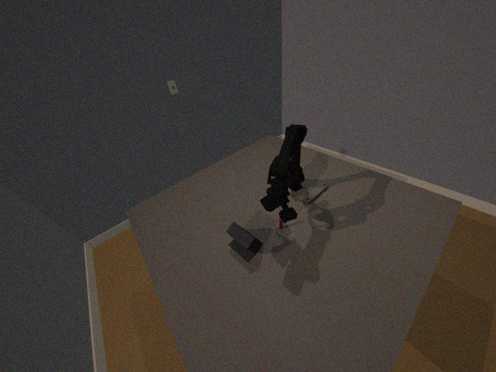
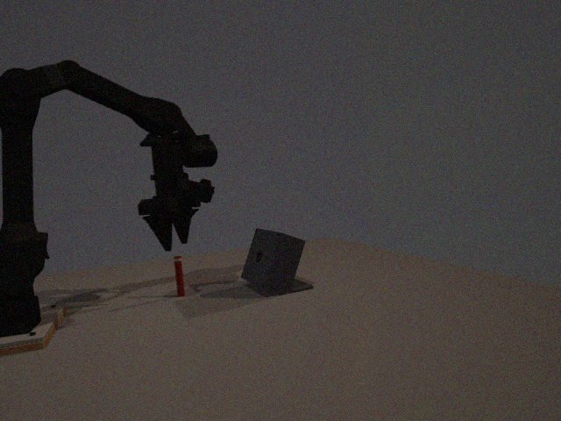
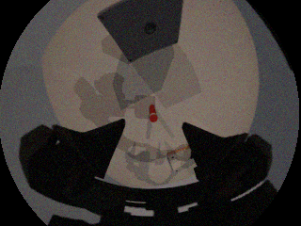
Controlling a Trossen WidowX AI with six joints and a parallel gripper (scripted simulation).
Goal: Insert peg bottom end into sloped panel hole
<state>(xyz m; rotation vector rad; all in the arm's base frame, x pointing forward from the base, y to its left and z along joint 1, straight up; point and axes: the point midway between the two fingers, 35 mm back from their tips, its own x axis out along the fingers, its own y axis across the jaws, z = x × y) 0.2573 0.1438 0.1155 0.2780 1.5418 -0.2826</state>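
Right now my gripper tip is 40 mm above the red peg. Also, from my gripper tip: dark sloped panel 180 mm ahead, 40 mm to the right, 40 mm below.
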